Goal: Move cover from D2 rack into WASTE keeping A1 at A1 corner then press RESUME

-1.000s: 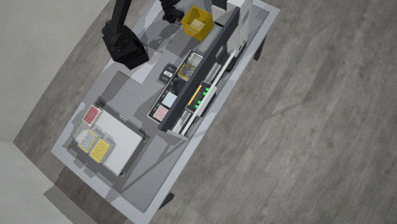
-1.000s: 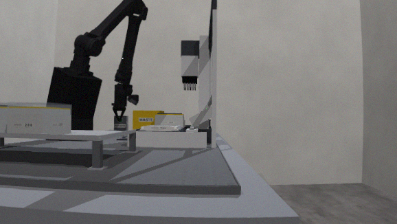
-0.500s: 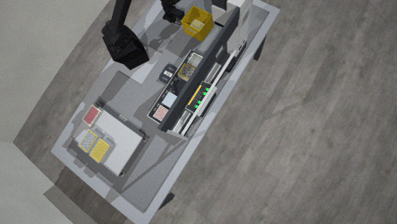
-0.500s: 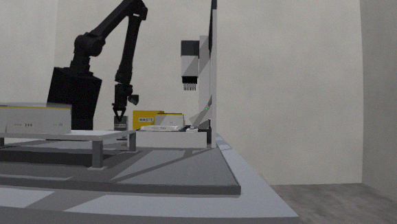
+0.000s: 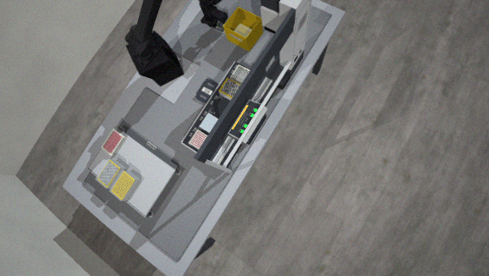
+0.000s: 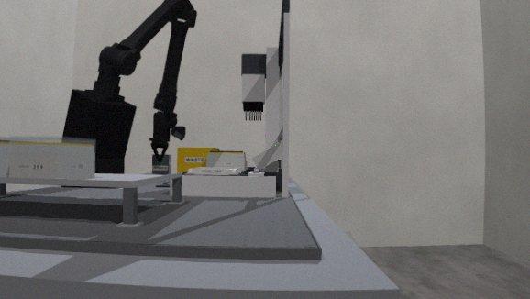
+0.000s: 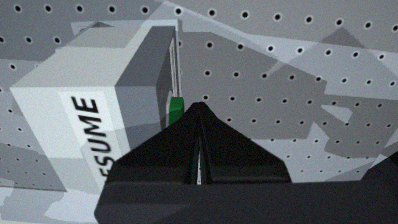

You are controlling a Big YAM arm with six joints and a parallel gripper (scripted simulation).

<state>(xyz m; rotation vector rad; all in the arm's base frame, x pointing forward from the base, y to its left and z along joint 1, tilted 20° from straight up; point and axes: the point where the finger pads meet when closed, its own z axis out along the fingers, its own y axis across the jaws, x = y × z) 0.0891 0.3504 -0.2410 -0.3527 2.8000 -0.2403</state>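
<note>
The resume box is 10 mm behind my hand, 30 mm to the left of it and 20 mm below it. Also, from my hand: clear cover 140 mm ahead, 90 mm to the left, 60 mm below; tip rack 360 mm ahead, 230 mm to the right, 20 mm above; yellow waste bin 140 mm ahead, 90 mm to the left, 40 mm below.
</note>
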